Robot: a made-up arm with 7 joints.
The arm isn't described. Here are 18 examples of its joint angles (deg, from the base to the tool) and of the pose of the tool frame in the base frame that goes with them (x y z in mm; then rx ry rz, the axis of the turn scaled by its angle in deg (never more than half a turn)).
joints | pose
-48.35 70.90 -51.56 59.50 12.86 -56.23 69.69 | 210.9 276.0 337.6 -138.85 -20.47 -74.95
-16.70 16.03 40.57 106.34 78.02 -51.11 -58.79 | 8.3 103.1 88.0 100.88 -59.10 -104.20
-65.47 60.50 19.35 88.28 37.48 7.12 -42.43 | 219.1 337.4 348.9 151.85 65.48 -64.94
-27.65 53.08 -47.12 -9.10 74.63 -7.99 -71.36 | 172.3 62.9 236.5 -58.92 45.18 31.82
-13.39 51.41 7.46 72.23 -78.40 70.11 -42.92 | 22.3 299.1 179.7 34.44 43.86 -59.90
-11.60 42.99 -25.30 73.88 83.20 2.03 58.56 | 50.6 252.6 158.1 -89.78 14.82 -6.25
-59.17 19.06 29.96 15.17 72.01 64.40 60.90 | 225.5 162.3 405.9 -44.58 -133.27 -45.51
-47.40 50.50 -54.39 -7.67 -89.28 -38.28 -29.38 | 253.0 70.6 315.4 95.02 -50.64 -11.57
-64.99 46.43 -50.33 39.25 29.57 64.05 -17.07 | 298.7 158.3 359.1 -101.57 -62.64 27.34
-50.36 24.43 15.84 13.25 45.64 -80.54 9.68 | 217.2 116.5 406.1 -118.34 47.93 -116.78
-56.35 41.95 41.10 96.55 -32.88 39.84 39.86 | 167.9 241.2 211.1 46.18 113.01 -65.02
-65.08 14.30 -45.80 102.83 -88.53 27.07 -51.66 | 237.0 143.8 198.4 78.90 15.39 -67.83
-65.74 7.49 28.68 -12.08 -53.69 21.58 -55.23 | 242.7 115.7 476.5 85.97 -80.20 29.73
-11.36 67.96 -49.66 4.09 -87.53 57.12 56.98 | 91.9 221.6 200.7 -92.02 -81.75 90.40
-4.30 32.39 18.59 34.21 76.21 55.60 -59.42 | 78.4 279.5 210.4 -72.72 -76.15 104.25
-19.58 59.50 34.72 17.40 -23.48 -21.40 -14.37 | 141.0 311.7 414.4 155.38 33.54 57.50
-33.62 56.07 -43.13 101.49 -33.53 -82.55 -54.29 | 133.7 322.4 284.6 -150.54 17.84 41.62
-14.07 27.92 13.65 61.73 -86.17 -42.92 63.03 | 35.8 244.5 151.5 4.82 136.09 29.85
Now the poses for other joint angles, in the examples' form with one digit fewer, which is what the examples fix.
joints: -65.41 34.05 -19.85 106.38 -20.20 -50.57 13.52
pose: 235 242 287 151.3 66.8 25.4
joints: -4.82 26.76 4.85 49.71 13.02 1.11 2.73
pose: 71 239 149 -143.2 -69.1 61.2
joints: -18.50 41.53 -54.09 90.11 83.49 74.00 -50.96
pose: 74 286 192 -0.1 -43.4 55.6
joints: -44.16 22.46 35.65 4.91 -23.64 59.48 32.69
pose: 207 217 338 100.3 86.5 -17.6
